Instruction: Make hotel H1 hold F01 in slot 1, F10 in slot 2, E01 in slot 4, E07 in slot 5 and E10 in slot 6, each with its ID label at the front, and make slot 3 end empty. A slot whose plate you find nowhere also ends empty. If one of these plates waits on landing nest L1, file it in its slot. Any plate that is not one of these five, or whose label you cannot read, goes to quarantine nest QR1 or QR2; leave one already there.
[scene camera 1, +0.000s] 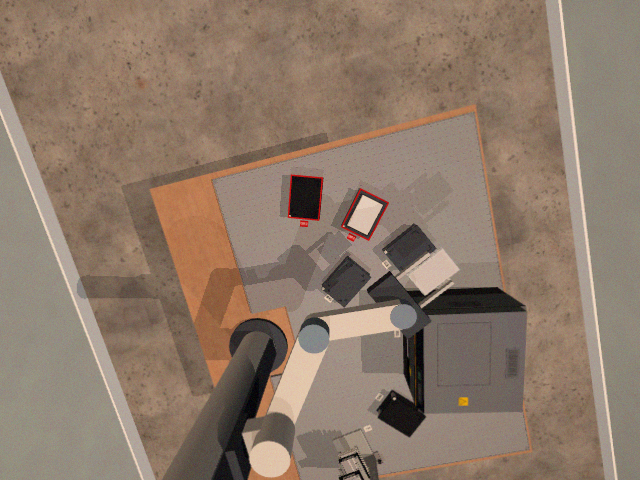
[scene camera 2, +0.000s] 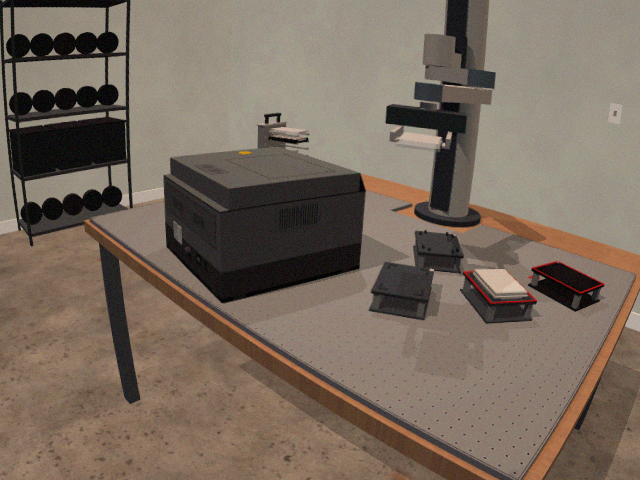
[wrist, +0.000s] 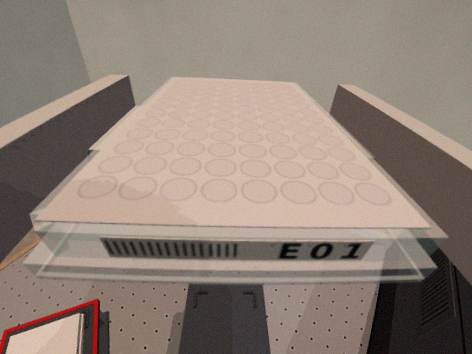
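My gripper (scene camera 1: 428, 279) (scene camera 2: 421, 140) (wrist: 234, 99) is shut on a pale well plate (scene camera 1: 436, 269) (scene camera 2: 417, 139) (wrist: 225, 190), held level above the table. Its front label reads E01. A dark nest (scene camera 1: 408, 246) (scene camera 2: 403, 281) (wrist: 225, 320) stands bare below and beyond it. A red-rimmed quarantine nest (scene camera 1: 377, 221) (scene camera 2: 511, 302) (wrist: 96, 322) holds a white plate (scene camera 1: 365, 214) (scene camera 2: 499, 282) (wrist: 42, 337); the other quarantine nest (scene camera 1: 305, 197) (scene camera 2: 567, 276) is bare. Hotel H1 (scene camera 1: 352, 465) (scene camera 2: 264, 135) holds several plates (scene camera 2: 288, 132); their labels and slots cannot be read.
A second dark nest (scene camera 1: 346, 280) (scene camera 2: 438, 245) stands bare near the arm's column. A large grey instrument (scene camera 1: 463, 353) (scene camera 2: 268, 191) stands beside the held plate, lower than it. A small black unit (scene camera 1: 401, 413) stands between the instrument and the hotel. A shelf rack (scene camera 2: 129, 103) is in the background.
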